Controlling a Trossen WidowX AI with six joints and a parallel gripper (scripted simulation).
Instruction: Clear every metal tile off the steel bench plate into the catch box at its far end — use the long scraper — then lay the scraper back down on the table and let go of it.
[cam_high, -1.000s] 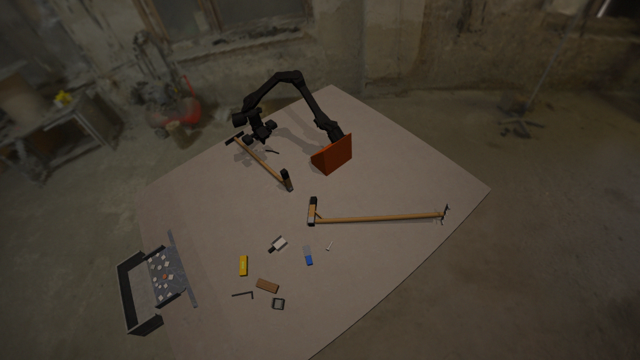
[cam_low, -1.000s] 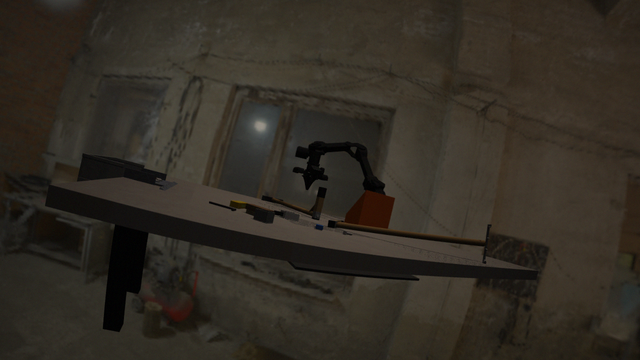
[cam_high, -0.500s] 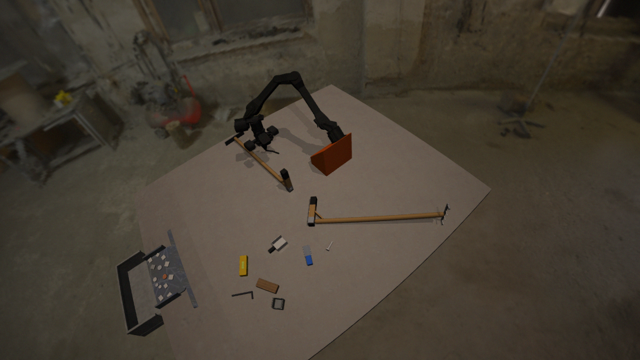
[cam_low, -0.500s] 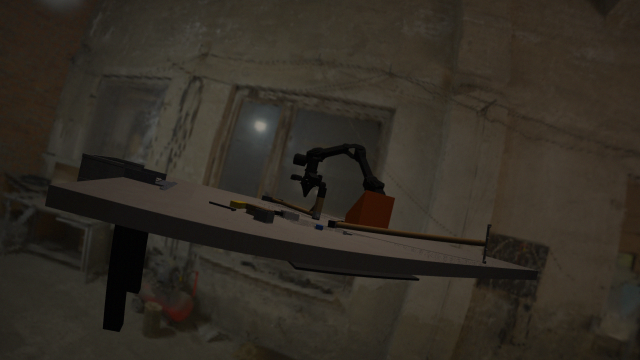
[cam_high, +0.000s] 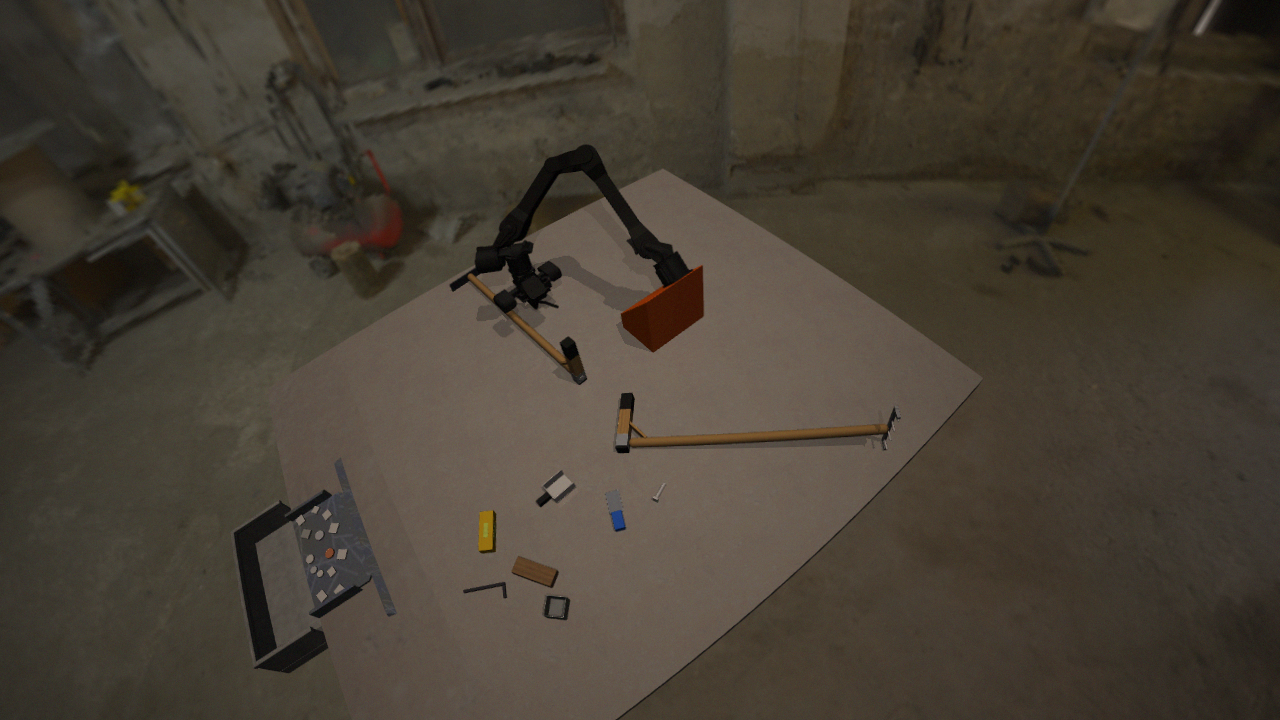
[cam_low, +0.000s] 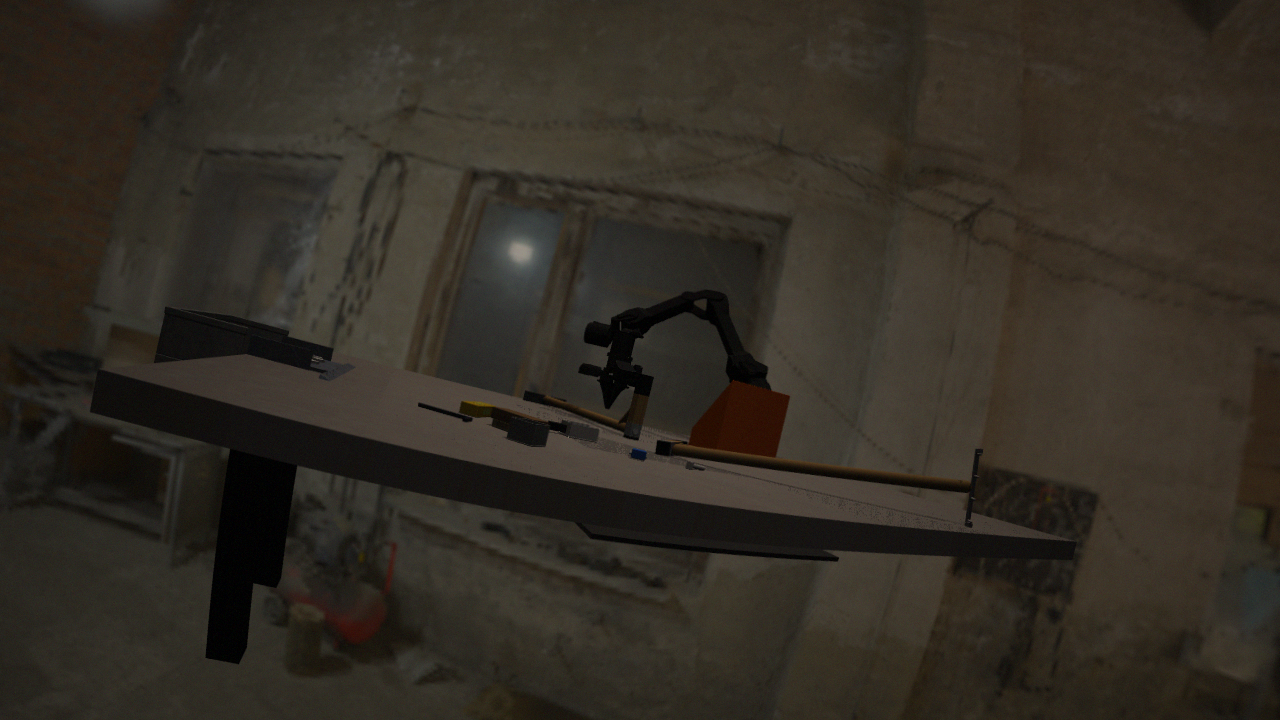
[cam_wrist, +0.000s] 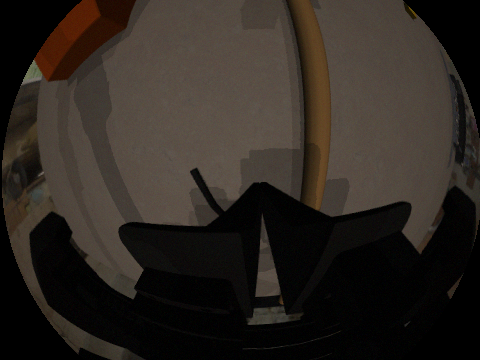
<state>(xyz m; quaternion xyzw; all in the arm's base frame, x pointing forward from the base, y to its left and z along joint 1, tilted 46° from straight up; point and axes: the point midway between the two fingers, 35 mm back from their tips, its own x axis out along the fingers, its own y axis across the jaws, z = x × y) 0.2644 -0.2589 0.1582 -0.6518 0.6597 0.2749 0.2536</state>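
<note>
My gripper tip is now 50 mm short of the wooden-shafted scraper, 30 mm to the left of it and 20 mm below it. From my gripper tip the other things lie so: yellow block (440 mm to the left, 430 mm ahead, 30 mm below); then long-handled tool (640 mm to the left, 150 mm behind); then blue piece (580 mm to the left, 200 mm ahead, 40 mm below).
</note>
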